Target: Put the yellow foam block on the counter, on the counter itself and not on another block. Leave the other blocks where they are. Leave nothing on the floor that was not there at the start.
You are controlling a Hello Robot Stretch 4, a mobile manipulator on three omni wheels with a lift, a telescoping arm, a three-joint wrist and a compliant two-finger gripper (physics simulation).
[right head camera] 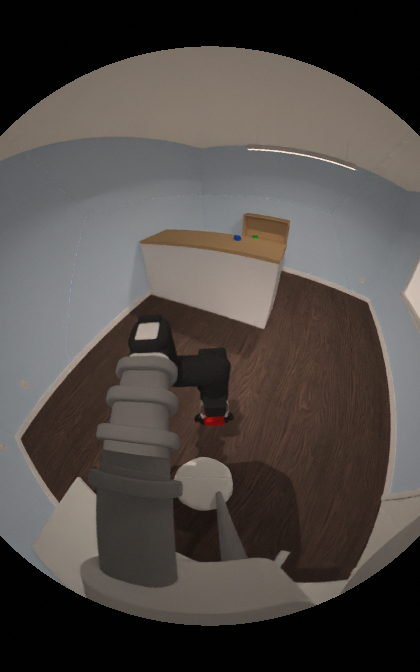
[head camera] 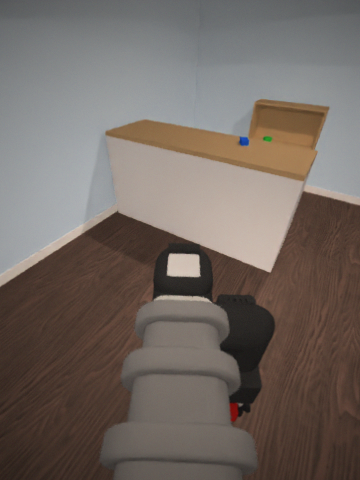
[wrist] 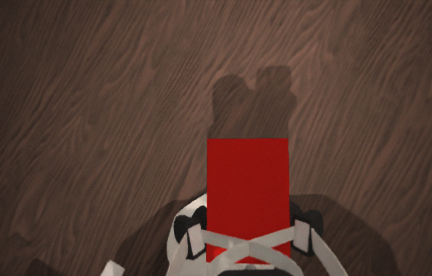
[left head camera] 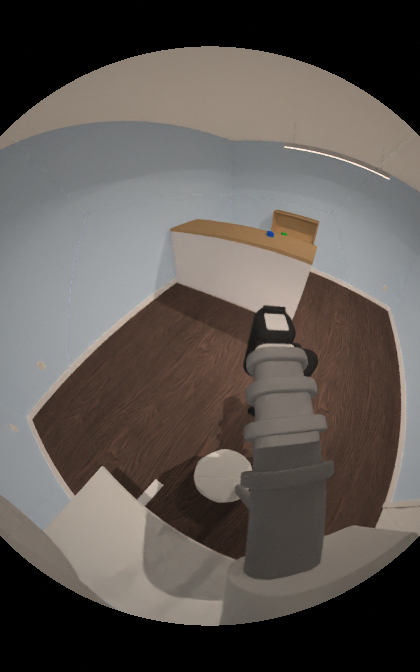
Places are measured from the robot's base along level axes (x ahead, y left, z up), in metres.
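Pixels of known places: gripper, fingertip midpoint: [wrist: 246, 220].
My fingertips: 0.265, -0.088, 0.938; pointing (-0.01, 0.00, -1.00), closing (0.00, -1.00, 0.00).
Behind a point stands the place of what it marks, as x, y, z.
The yellow foam block does not show in these views. My gripper [right head camera: 214, 420] [wrist: 246, 220] @[0.265, -0.088, 0.938] is shut on a red block [head camera: 233, 412] @[0.246, -0.108, 0.986] [right head camera: 214, 421] [wrist: 248, 185] @[0.300, -0.091, 0.985], held above the dark wood floor; in the head view the arm hides most of both. The counter [head camera: 175, 142] @[2.213, 0.086, 0.883] [left head camera: 225, 235] [right head camera: 200, 242], with a brown top and white front, stands ahead, well away from the gripper. A small blue block [head camera: 244, 141] @[2.180, -0.489, 0.918] [left head camera: 270, 234] [right head camera: 237, 238] sits on it. A small green block [head camera: 267, 139] @[3.355, -1.057, 0.612] [left head camera: 284, 234] [right head camera: 255, 237] shows behind it, near an open wooden box.
The open wooden box [head camera: 292, 106] @[3.158, -1.185, 1.033] [left head camera: 296, 215] [right head camera: 266, 218] stands at the counter's far side. Blue walls meet behind the counter. A white table [left head camera: 95, 510] with a short white leg [left head camera: 150, 492] is close at the lower left, near my base [left head camera: 222, 475] [right head camera: 204, 482].
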